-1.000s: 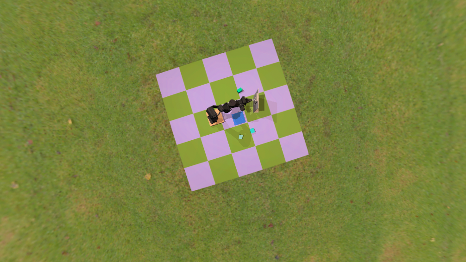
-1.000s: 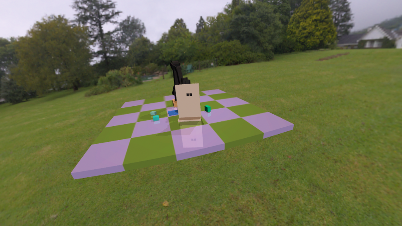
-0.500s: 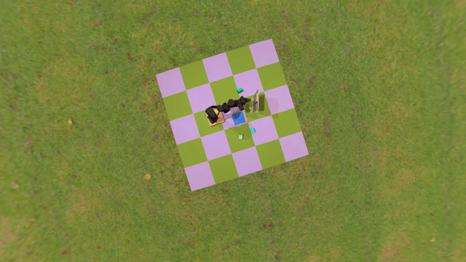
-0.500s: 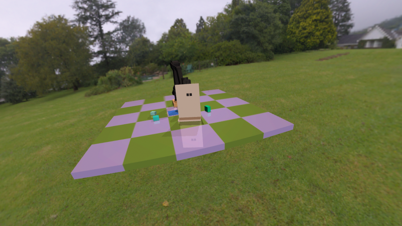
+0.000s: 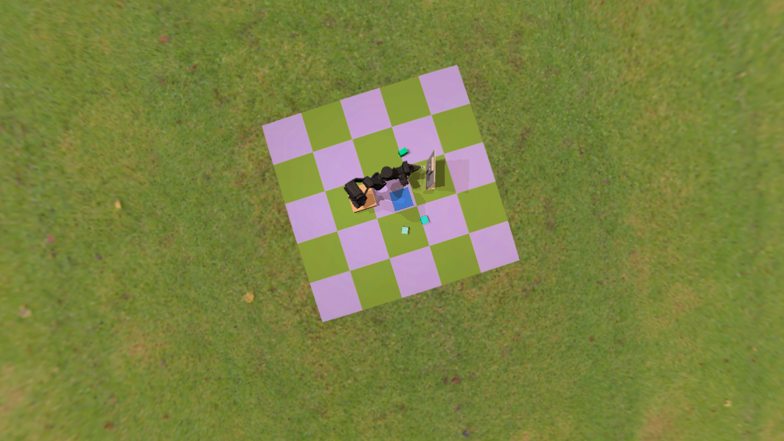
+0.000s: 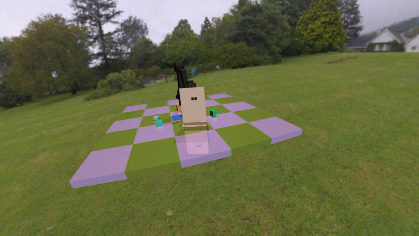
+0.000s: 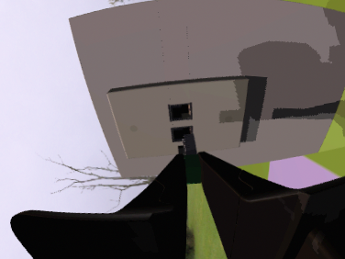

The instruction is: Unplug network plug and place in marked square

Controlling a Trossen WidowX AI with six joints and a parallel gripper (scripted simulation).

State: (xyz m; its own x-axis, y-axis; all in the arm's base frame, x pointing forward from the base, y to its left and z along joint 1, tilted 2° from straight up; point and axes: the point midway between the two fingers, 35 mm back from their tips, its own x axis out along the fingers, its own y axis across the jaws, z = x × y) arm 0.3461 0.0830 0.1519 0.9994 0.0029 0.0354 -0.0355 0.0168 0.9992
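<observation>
My gripper tip is now 130 mm past the blue marked square, 130 mm to the left of it and 190 mm above it. Round my gripper tip: network plug: 10 mm ahead; then tan upright panel: 70 mm ahead, 20 mm to the right, 70 mm below.
</observation>
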